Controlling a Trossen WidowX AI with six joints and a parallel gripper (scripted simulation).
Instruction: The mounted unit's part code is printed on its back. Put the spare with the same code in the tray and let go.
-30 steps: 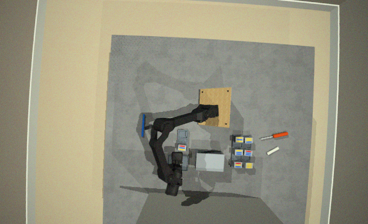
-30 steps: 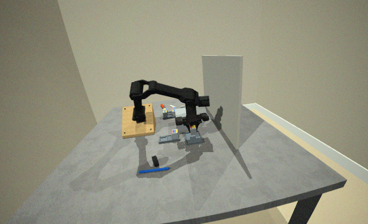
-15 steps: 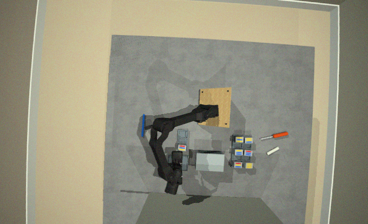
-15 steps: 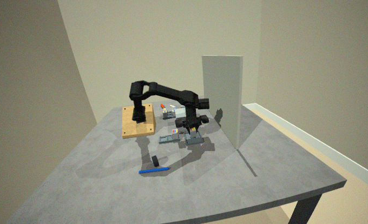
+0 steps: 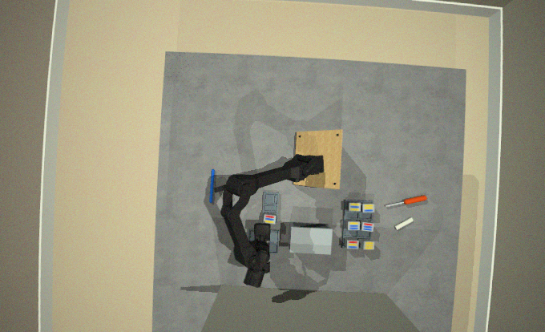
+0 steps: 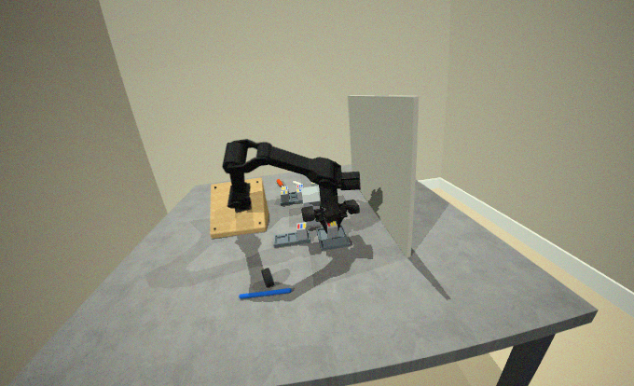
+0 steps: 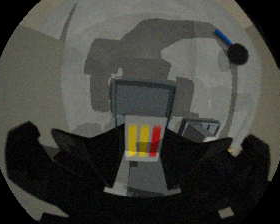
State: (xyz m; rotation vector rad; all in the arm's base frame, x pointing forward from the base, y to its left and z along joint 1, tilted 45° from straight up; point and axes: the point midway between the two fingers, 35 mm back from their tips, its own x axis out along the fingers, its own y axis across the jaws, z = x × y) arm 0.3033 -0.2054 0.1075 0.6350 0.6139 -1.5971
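The shallow grey tray lies 20 mm below my gripper tip. The rest, counted from my gripper tip: rack (140 mm behind, 40 mm to the left, 20 mm below); then mounted unit (20 mm behind, 200 mm to the left, 30 mm above); then black tape roll (230 mm behind, 160 mm to the right).
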